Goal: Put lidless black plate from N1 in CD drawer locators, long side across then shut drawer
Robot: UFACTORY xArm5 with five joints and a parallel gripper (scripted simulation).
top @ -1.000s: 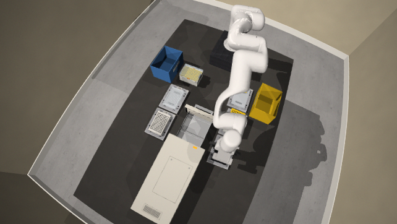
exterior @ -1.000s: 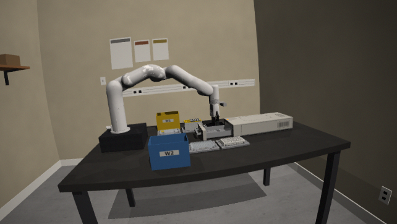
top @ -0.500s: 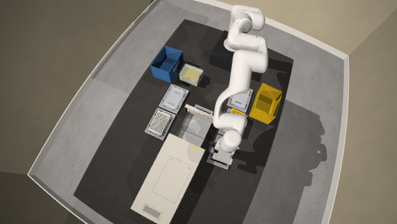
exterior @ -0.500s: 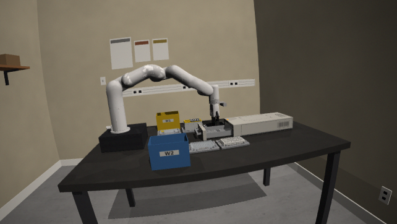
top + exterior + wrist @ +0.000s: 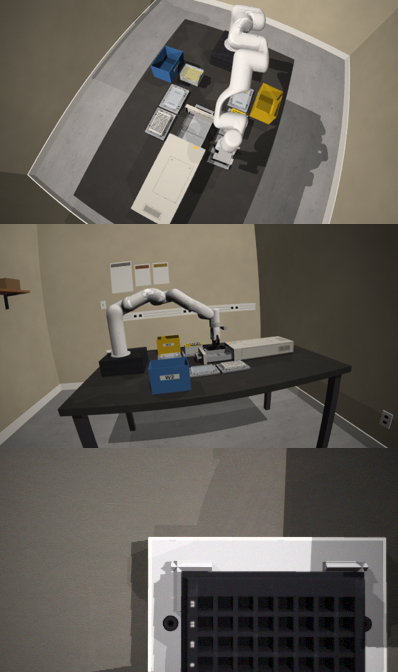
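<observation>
Now: the work nest N1 3 cm below my hand. The rest, counted from my hand: cooler CD (19 cm to the right, 12 cm ahead); black plate (1 cm below); drawer (19 cm to the right, 4 cm behind).
</observation>
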